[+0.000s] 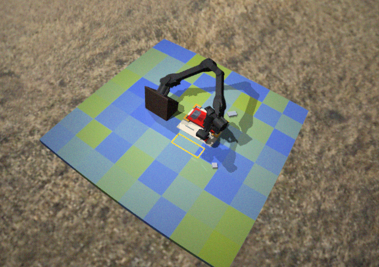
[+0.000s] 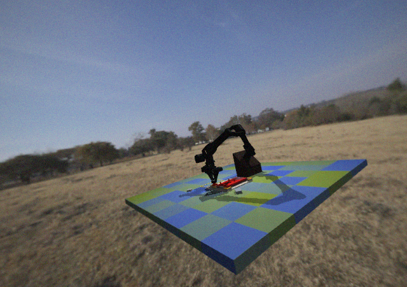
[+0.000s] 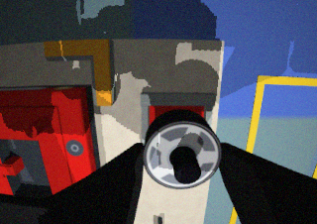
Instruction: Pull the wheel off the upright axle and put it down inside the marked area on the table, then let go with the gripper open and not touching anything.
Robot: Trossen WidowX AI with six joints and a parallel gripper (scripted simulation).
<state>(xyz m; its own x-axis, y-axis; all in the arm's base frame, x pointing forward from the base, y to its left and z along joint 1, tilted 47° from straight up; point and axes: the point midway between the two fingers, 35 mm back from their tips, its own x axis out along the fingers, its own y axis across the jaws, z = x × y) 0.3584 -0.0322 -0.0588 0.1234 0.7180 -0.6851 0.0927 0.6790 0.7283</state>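
Right now my gripper tip is right at the small dark wheel.
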